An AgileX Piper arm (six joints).
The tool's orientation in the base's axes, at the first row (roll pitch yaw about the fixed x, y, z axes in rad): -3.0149, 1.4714, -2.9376
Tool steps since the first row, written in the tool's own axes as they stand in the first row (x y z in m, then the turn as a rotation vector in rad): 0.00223, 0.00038, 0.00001, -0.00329, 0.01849, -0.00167; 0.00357, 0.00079, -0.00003, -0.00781, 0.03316, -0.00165; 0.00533, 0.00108, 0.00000, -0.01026, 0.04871, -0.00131; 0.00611, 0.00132, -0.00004, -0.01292, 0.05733, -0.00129; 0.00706, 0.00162, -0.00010, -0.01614, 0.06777, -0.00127; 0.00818, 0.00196, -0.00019, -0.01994, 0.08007, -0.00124; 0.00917, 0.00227, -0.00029, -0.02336, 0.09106, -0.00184; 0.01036, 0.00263, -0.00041, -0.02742, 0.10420, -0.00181; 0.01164, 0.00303, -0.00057, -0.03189, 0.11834, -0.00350; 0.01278, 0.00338, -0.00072, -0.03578, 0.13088, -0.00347; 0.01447, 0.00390, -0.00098, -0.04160, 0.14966, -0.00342; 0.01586, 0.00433, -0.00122, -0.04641, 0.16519, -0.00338; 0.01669, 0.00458, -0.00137, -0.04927, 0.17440, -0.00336
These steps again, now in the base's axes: -0.00024, 0.00033, -0.00222, -0.00278, 0.01837, 0.00321; -0.00044, 0.00071, -0.00356, -0.00346, 0.03309, 0.00752; -0.00060, 0.00097, -0.00532, -0.00409, 0.04866, 0.00973; -0.00074, 0.00119, -0.00609, -0.00449, 0.05731, 0.01226; -0.00091, 0.00147, -0.00704, -0.00497, 0.06779, 0.01534; -0.00114, 0.00177, -0.00815, -0.00552, 0.08013, 0.01896; -0.00136, 0.00206, -0.00912, -0.00664, 0.09111, 0.02228; -0.00162, 0.00238, -0.01030, -0.00724, 0.10429, 0.02616; -0.00193, 0.00274, -0.01156, -0.00958, 0.11835, 0.03059; -0.00222, 0.00306, -0.01269, -0.01015, 0.13093, 0.03430; -0.00268, 0.00352, -0.01435, -0.01100, 0.14977, 0.03985; -0.00309, 0.00390, -0.01572, -0.01170, 0.16535, 0.04444; -0.00334, 0.00413, -0.01653, -0.01212, 0.17459, 0.04717
